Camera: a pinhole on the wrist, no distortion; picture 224 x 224 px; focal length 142.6 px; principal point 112.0 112.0 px. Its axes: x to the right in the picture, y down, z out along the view. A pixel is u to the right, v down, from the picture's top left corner.
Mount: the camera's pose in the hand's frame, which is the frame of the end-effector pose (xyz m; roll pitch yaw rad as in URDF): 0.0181 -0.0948 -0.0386 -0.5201 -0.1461 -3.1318
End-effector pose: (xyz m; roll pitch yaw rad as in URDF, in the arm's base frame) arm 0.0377 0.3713 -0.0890 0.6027 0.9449 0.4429
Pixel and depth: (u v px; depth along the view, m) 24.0 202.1 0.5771
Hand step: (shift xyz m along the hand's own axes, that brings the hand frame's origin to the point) 0.4229 -0.6941 0.2257
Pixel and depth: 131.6 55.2 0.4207
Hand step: 0.0268 -0.1584 0.4134
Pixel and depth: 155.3 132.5 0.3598
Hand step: -0.0461 -0.3191 0.2608
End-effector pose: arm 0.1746 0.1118 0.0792 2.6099 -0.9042 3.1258
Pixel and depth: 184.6 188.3 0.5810
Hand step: -0.2182 -0.6556 0.3504
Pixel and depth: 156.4 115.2 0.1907
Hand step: -0.0159 -0.1936 0.1317
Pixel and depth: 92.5 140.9 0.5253
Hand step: 0.1513 -0.4470 0.3496
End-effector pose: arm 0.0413 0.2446 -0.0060 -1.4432 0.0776 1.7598
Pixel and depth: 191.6 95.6 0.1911
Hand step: -0.0610 -0.1715 0.1518
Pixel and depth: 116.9 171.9 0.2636
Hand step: 0.0367 -0.3217 0.1346
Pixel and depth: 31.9 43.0 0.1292
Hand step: 0.1108 -0.1039 0.0925
